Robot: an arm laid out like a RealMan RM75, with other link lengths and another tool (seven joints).
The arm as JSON. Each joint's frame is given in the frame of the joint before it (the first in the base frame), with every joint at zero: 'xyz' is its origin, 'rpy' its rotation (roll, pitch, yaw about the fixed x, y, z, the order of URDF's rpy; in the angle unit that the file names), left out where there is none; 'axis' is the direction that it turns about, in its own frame. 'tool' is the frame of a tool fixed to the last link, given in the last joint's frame.
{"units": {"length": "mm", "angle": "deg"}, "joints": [
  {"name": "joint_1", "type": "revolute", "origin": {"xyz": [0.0, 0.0, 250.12]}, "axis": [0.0, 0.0, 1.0]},
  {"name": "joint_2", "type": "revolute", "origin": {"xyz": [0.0, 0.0, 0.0], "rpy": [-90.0, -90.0, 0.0]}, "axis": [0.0, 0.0, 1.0]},
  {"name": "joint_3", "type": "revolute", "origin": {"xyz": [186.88, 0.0, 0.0], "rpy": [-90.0, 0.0, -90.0]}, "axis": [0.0, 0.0, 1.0]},
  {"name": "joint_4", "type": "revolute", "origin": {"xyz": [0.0, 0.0, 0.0], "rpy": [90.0, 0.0, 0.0]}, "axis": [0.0, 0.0, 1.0]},
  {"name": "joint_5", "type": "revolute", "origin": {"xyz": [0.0, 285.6, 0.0], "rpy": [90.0, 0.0, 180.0]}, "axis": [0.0, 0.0, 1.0]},
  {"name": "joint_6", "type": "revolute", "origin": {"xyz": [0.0, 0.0, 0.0], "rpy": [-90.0, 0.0, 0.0]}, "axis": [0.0, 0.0, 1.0]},
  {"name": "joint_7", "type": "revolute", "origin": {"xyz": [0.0, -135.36, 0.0], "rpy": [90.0, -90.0, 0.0]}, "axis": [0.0, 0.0, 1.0]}
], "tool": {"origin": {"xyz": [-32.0, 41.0, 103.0], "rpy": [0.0, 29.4, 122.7]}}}
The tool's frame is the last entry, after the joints.
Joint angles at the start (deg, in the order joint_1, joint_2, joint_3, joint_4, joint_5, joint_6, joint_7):
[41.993, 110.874, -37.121, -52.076, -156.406, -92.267, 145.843]
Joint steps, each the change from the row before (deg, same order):
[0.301, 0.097, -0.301, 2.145, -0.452, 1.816, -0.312]
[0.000, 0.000, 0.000, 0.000, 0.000, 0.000, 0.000]
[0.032, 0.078, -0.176, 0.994, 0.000, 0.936, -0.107]
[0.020, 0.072, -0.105, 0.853, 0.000, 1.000, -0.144]
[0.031, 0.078, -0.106, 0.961, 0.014, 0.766, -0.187]
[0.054, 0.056, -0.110, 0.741, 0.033, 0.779, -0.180]
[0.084, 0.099, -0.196, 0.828, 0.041, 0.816, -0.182]
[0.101, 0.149, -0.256, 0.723, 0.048, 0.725, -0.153]
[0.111, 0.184, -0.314, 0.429, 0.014, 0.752, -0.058]
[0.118, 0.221, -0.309, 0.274, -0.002, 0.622, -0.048]
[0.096, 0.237, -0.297, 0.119, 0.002, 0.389, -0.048]
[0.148, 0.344, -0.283, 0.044, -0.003, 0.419, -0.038]
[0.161, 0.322, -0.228, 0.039, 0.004, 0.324, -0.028]
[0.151, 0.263, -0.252, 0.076, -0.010, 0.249, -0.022]
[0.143, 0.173, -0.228, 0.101, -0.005, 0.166, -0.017]
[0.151, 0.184, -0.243, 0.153, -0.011, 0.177, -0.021]
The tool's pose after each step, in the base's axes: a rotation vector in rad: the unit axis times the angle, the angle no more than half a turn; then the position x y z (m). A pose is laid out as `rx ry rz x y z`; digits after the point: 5 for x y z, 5 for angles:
-2.07197 -1.59169 -1.15331 0.30901 0.47297 0.07893
-2.07197 -1.59169 -1.15331 0.30901 0.47297 0.07893
-2.07552 -1.59023 -1.15357 0.31187 0.47322 0.07414
-2.07508 -1.58753 -1.15650 0.31458 0.47403 0.07050
-2.07963 -1.58753 -1.15390 0.31715 0.47366 0.06563
-2.07901 -1.58773 -1.15445 0.31894 0.47420 0.06223
-2.07926 -1.59003 -1.15368 0.32055 0.47458 0.05778
-2.07933 -1.59425 -1.15194 0.32146 0.47489 0.05312
-2.07469 -1.59846 -1.15473 0.32159 0.47615 0.04981
-2.06940 -1.60393 -1.15682 0.32108 0.47740 0.04677
-2.06517 -1.61077 -1.15677 0.32005 0.47822 0.04398
-2.05929 -1.61828 -1.15544 0.31815 0.47942 0.04068
-2.05452 -1.62514 -1.15274 0.31610 0.48044 0.03752
-2.05123 -1.63264 -1.15014 0.31434 0.48110 0.03452
-2.04901 -1.63953 -1.14783 0.31289 0.48156 0.03213
-2.04751 -1.64695 -1.14493 0.31150 0.48185 0.02933

